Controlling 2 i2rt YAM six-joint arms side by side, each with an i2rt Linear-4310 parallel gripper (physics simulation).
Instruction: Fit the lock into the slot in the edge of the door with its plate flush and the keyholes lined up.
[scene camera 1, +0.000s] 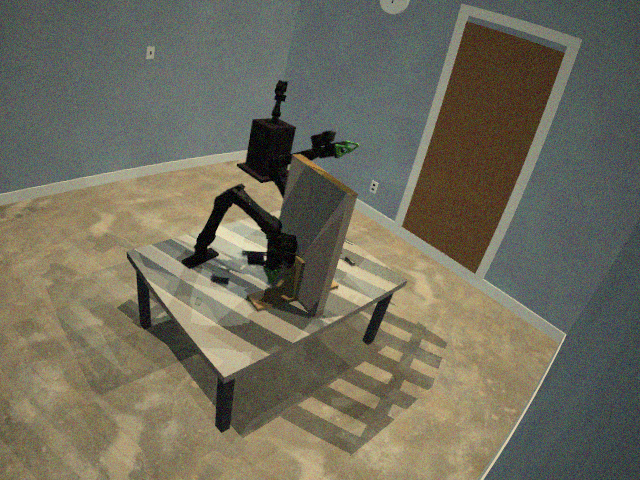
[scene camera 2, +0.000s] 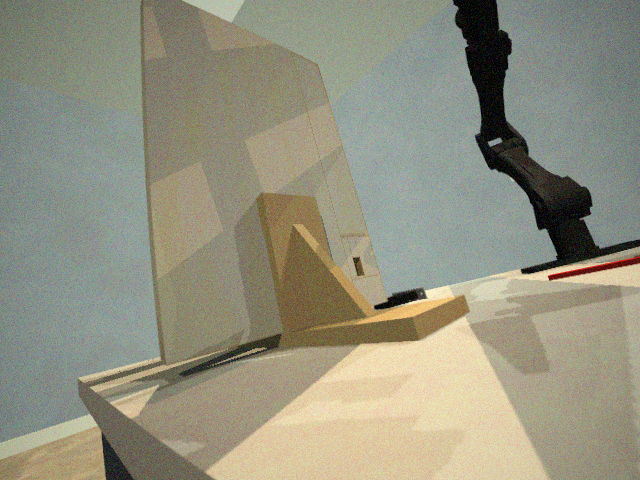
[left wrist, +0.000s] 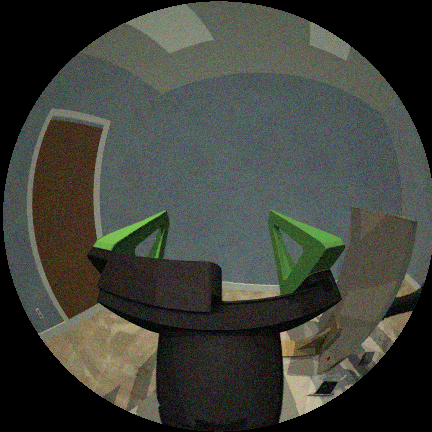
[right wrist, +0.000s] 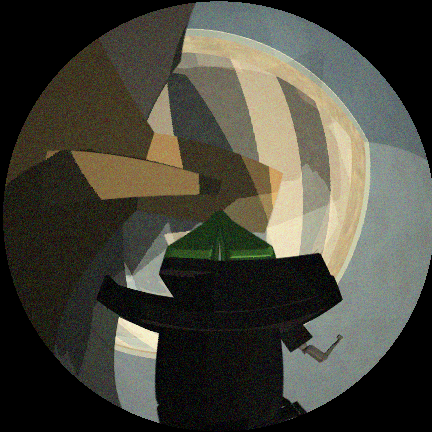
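Seen in the pictures: left gripper, fingertip midpoint: (scene camera 1: 355, 146) (left wrist: 218, 215); right gripper, fingertip midpoint: (scene camera 1: 270, 283) (right wrist: 219, 216); left arm's base at its link origin: (scene camera 2: 580, 260); right arm's base at its link origin: (scene camera 1: 200, 258).
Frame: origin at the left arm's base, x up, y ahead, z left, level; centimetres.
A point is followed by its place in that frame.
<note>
A pale door slab (scene camera 1: 315, 222) @(x 41.8, y 34.2, z -50.6 cm) (scene camera 2: 196, 118) @(x 34.8, y 42.6, z -49.7 cm) (left wrist: 377, 265) @(x 48.0, y 24.8, z -41.3 cm) (right wrist: 155, 35) stands upright between wooden brackets. A small dark keyhole opening (scene camera 2: 358, 266) @(x 9.5, y 18.0, z -39.1 cm) (left wrist: 328, 358) @(x 7.2, y 19.2, z -40.9 cm) shows low near one edge. What looks like the lock, a black block with a thin plate (scene camera 1: 255, 257) @(x 2.1, y 2.2, z -38.8 cm) (scene camera 2: 410, 295) @(x 1.4, y 3.5, z -33.5 cm) (left wrist: 326, 388), lies on the table near that edge, apart from both grippers. My left gripper (scene camera 1: 355, 146) @(x 61.7, y 24.7, z -0.2 cm) (left wrist: 218, 215) @(x 61.7, y 24.7, z -0.2 cm) is open and empty, raised high beside the door. My right gripper (scene camera 1: 272, 279) @(x 7.5, y 22.9, z -57.2 cm) (right wrist: 219, 216) @(x 7.5, y 22.9, z -57.2 cm) is shut with nothing between its fingertips, low beside a wooden bracket (right wrist: 150, 177) @(x 12.0, y 27.4, z -53.0 cm). The slot in the door's edge is hidden.
Another small dark object (scene camera 1: 220, 279) @(x 2.2, y 1.1, z -65.6 cm) (left wrist: 366, 358) lies near the right arm's base. A thin dark item (scene camera 1: 349, 260) @(x 1.8, y 39.6, z -3.4 cm) lies on the other side of the door. A second bracket (scene camera 2: 320, 289) @(x 6.3, y 34.5, z -40.0 cm) (left wrist: 300, 347) @(x 3.1, y 35.1, z -34.4 cm) braces the slab. A red strip (scene camera 2: 594, 268) @(x 0.4, y 25.9, z -8.4 cm) lies by the left arm's base.
</note>
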